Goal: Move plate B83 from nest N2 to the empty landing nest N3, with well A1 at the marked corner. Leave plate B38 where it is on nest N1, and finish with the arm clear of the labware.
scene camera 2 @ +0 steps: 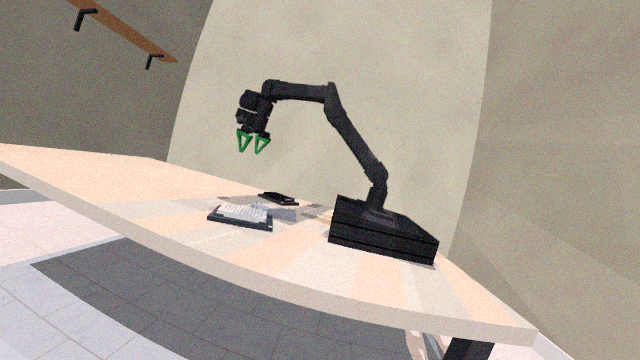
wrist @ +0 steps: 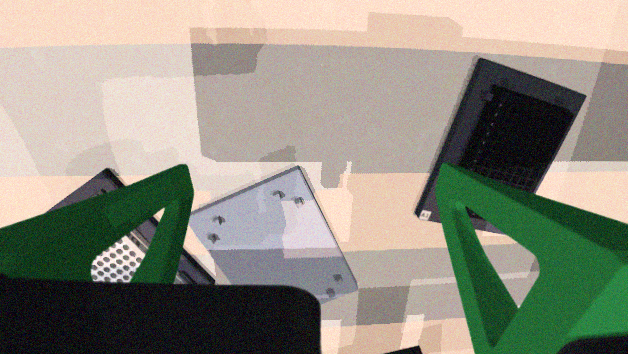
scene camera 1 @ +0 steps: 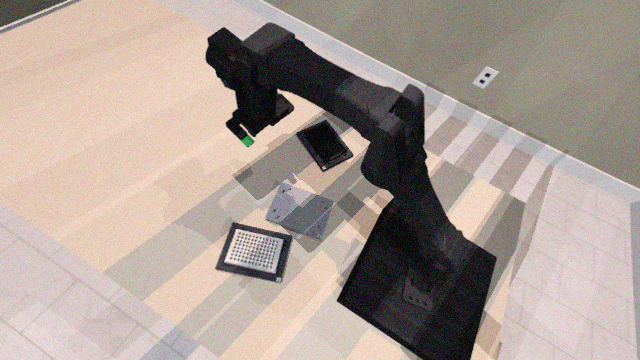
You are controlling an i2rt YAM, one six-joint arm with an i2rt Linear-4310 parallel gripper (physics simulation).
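Observation:
My gripper point(scene camera 2: 250, 151) point(wrist: 314, 177) is open and empty, high above the table. In the wrist view its left finger covers part of the white plate and its right finger overlaps the black plate's nest. A black well plate point(scene camera 1: 324, 139) point(scene camera 2: 279, 197) point(wrist: 520, 135) sits on a dark nest point(scene camera 1: 311, 150) point(wrist: 457, 135) with an A1 label at one corner. A white well plate point(scene camera 1: 254, 251) point(scene camera 2: 243, 212) point(wrist: 117, 262) sits on another dark nest point(scene camera 1: 245, 271) point(wrist: 197, 267). Between them lies an empty blue-grey nest point(scene camera 1: 300, 210) point(scene camera 2: 285, 215) point(wrist: 260, 225) with small corner pins. Plate and nest numbers cannot be read.
The arm's black base box point(scene camera 1: 370, 300) point(scene camera 2: 382, 237) stands beside the nests. The table's front edge point(scene camera 2: 280, 285) runs across scene camera 2's view. A wall shelf point(scene camera 2: 125, 35) is at the upper left, away from the arm.

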